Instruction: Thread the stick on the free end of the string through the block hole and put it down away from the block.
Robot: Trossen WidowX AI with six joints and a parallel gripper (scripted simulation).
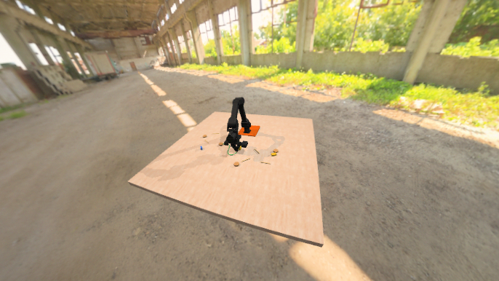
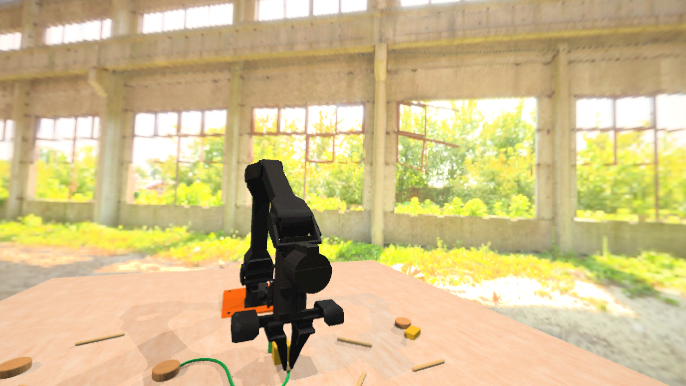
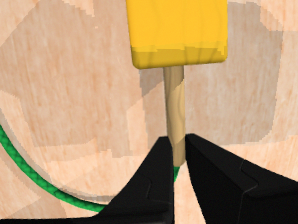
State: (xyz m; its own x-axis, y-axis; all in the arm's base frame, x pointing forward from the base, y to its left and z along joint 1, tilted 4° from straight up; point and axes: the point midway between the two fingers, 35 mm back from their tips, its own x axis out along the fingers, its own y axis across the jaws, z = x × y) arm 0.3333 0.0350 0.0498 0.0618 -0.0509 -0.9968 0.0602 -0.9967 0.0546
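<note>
Now: gripper tip 8 cm past the small green block and 1 cm to the left of it. The rest, counted from my gripper tip: small blue piece 34 cm to the right, 4 cm ahead; then thin wooden stick 1 cm behind.
</note>
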